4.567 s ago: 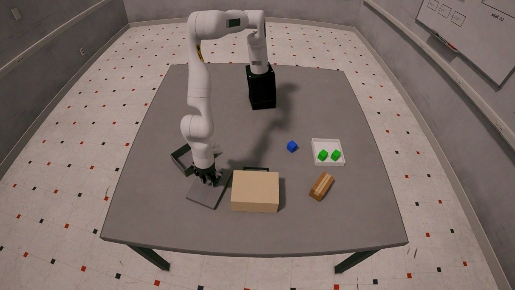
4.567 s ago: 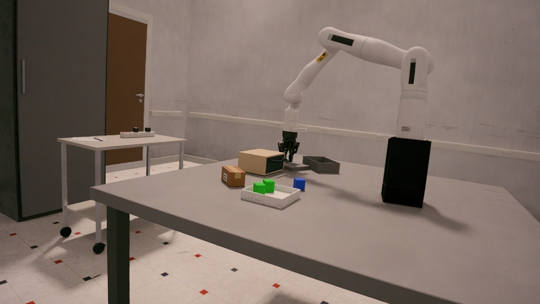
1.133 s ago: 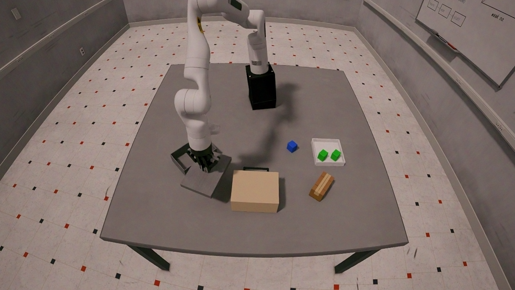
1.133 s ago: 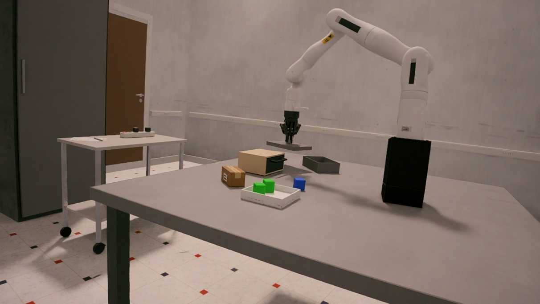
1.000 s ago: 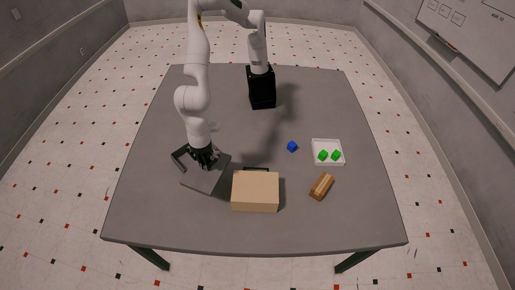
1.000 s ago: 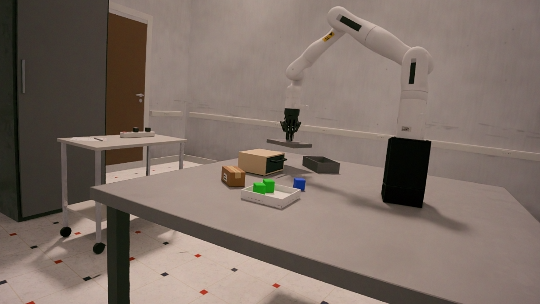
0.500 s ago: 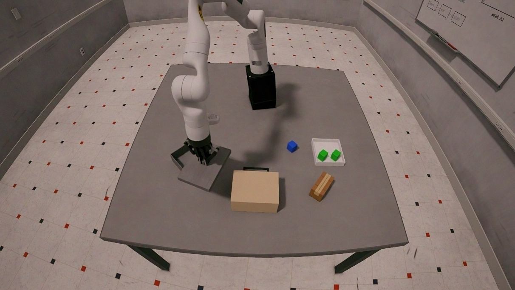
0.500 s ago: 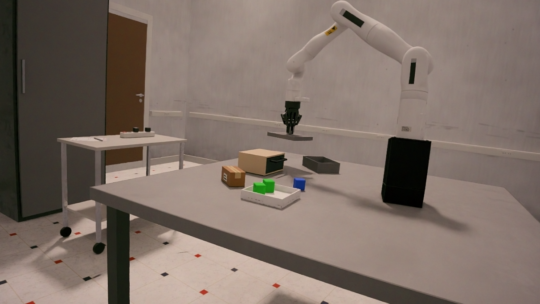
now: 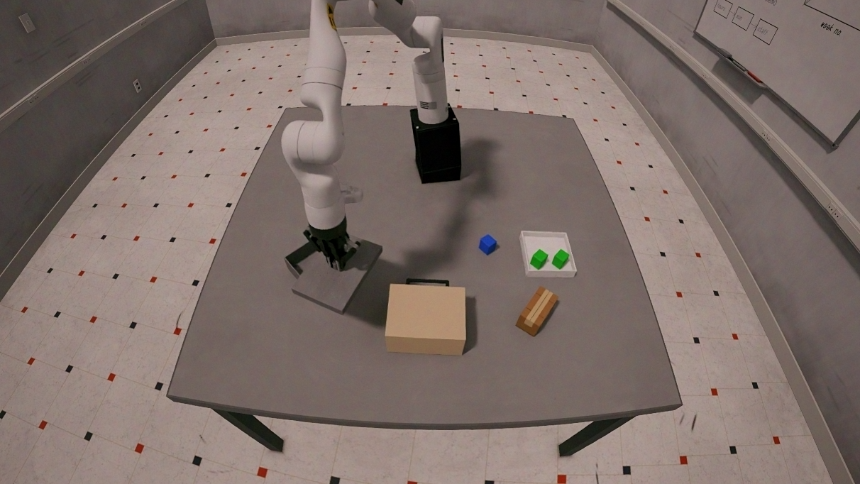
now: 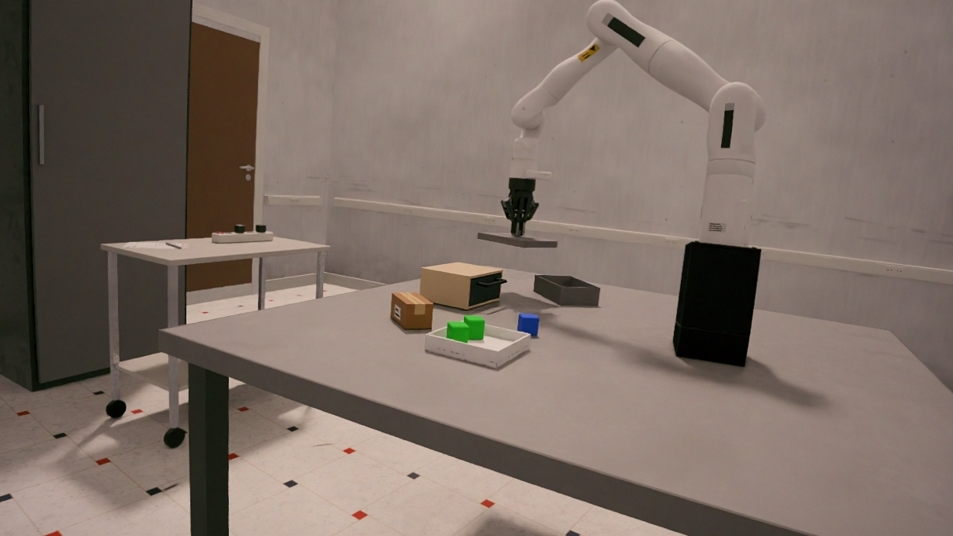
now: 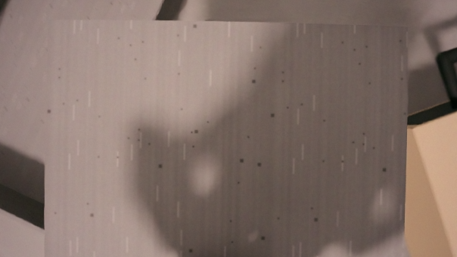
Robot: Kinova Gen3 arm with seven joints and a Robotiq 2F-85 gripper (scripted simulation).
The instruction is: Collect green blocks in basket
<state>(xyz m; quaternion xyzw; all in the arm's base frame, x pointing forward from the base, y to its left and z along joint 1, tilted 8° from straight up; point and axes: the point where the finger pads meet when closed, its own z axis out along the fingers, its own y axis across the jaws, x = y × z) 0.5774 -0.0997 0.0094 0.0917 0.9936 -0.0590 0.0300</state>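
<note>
Right now the metal box is 16 cm below my hand, 11 cm behind it and 10 cm to the right of it. Also, from my hand: light wooden cabinet 21 cm to the left, 15 cm below, 1 cm ahead; then lid 3 cm below; then drawer 20 cm to the left, 15 cm below, 1 cm behind.
</note>
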